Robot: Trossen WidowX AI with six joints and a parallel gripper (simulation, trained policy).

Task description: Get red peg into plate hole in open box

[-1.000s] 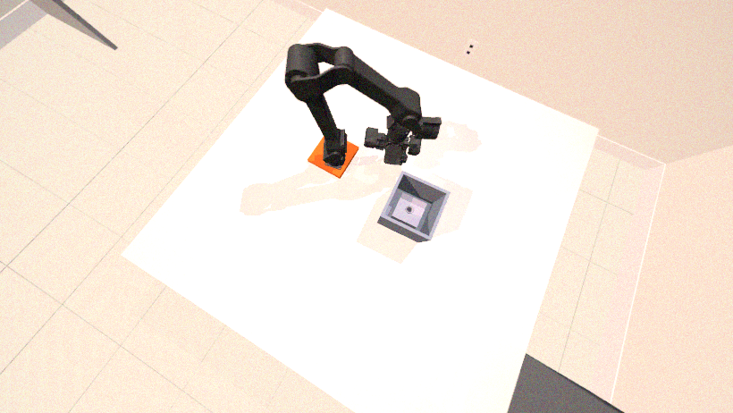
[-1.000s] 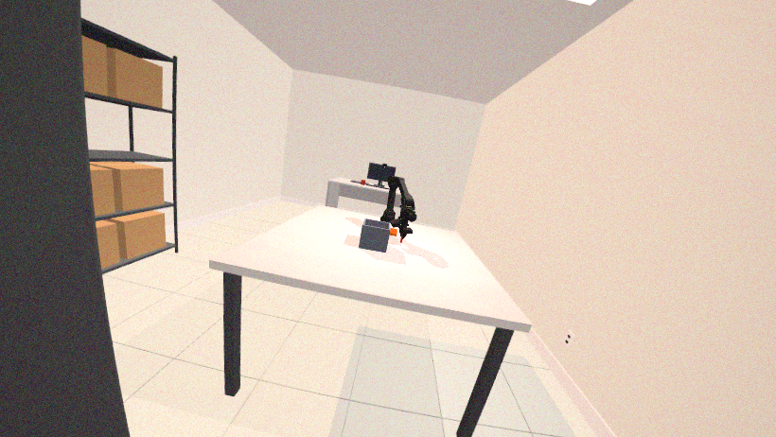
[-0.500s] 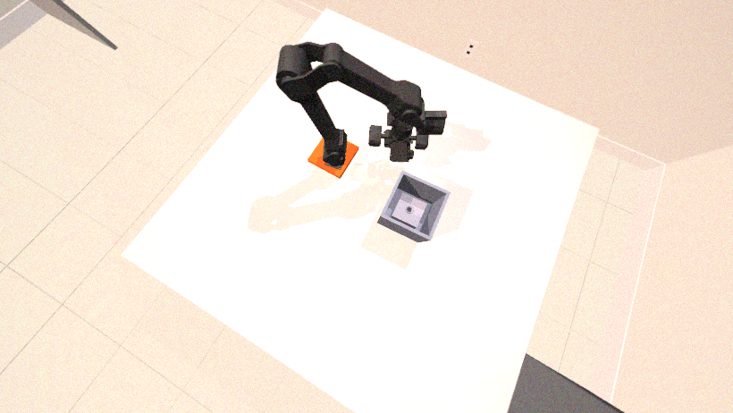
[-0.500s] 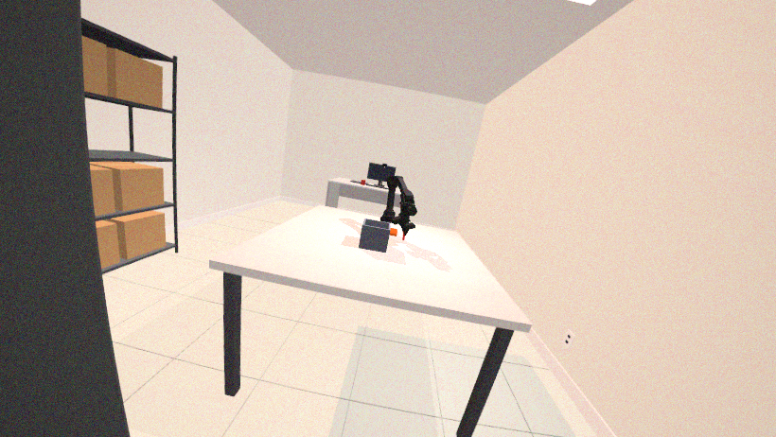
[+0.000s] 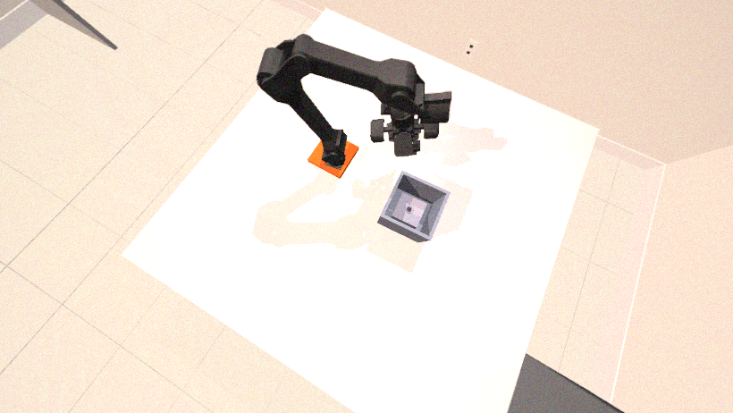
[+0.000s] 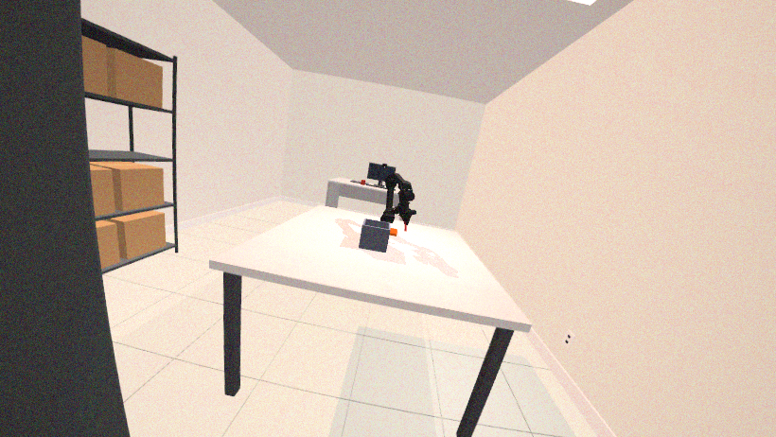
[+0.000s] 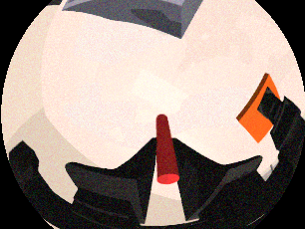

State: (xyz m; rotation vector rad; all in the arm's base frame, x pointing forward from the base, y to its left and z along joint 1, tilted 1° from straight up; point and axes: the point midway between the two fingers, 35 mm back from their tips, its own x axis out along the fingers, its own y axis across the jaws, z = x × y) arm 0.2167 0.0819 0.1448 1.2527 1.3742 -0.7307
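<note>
Right now my gripper tip is 9 cm short of the pale plate, 20 cm to the left of it and 8 cm above it. Also, from my gripper tip: red peg: 1 cm to the right.
</note>
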